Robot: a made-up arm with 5 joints.
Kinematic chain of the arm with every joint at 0, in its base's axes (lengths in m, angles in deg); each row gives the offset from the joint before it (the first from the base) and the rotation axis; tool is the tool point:
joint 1: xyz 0 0 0.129 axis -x
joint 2: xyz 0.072 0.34 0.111 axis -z
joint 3: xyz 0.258 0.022 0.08 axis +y
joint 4: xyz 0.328 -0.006 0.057 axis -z
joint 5: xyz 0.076 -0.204 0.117 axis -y
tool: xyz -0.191 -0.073 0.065
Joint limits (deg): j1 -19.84..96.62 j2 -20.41..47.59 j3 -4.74..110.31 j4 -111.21..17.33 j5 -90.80..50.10
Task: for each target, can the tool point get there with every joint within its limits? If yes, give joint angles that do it. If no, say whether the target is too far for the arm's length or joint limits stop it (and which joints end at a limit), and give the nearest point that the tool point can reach.
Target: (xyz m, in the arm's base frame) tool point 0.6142 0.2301 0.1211
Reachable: yes | joints 30.35 -13.53 54.94 0.24 26.45
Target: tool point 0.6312 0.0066 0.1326
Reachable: yes | joints 74.23 6.83 73.78 -8.58 -10.63
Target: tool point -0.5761 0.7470 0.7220
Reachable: no: joint limits stop it (at a limit: joint 2, joint 3, joint 4) | nearest point 0.2002 0.4570 0.4918 | short by 0.860 m
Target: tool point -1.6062 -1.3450 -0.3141
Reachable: no: too far | nearest point 0.0442 -0.3734 0.0060 | short by 1.942 m
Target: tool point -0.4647 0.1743 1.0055
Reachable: no: joint limits stop it (at a limit: joint 2, joint 3, joint 4) | nearest point 0.1995 0.1135 0.6998 | short by 0.734 m
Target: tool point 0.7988 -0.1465 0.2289
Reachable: yes | joints 84.76 24.93 60.25 -68.49 -42.74
